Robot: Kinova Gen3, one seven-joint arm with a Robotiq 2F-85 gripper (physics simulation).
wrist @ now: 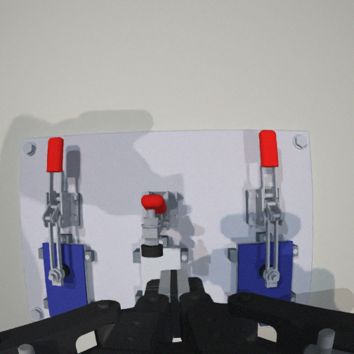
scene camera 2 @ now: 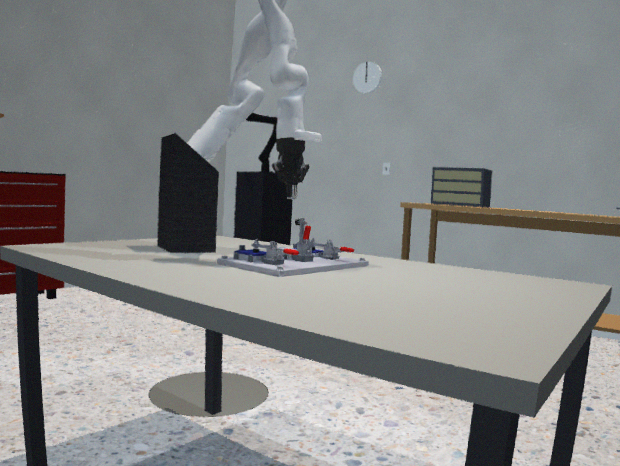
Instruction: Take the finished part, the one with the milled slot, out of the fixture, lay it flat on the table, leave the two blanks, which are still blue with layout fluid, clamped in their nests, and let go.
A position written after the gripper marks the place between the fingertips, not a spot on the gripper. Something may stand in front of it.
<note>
In view: the gripper [scene camera 2: 291, 199], a blue blank [wrist: 250, 255], a blue blank [wrist: 73, 293] and a finished part [wrist: 150, 268].
The gripper shows as well in the wrist view [wrist: 174, 285].
</note>
